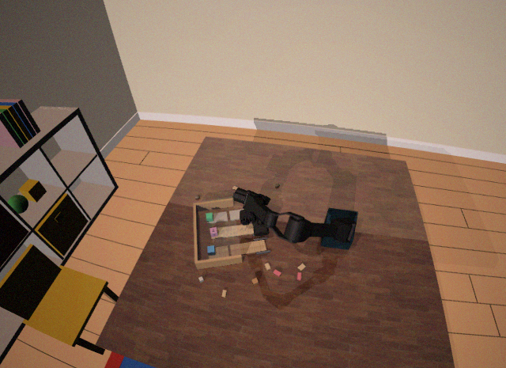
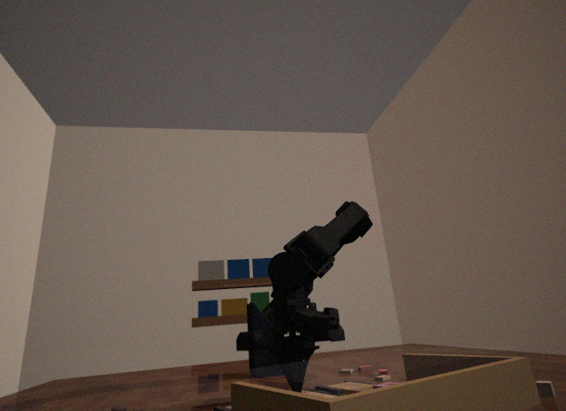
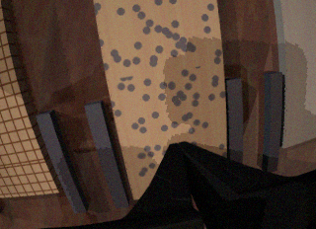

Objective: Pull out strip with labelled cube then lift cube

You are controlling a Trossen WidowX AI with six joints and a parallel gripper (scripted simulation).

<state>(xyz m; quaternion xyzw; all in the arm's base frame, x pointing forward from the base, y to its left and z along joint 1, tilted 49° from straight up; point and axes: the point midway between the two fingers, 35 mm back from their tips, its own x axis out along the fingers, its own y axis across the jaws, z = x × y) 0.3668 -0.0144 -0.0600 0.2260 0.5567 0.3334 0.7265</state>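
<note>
My gripper tip is 9 cm short of the tan dotted strip and 2 cm to the right of it. From my gripper tip the other things lie so: pink labelled cube 20 cm ahead, 5 cm to the left, 1 cm above.
</note>
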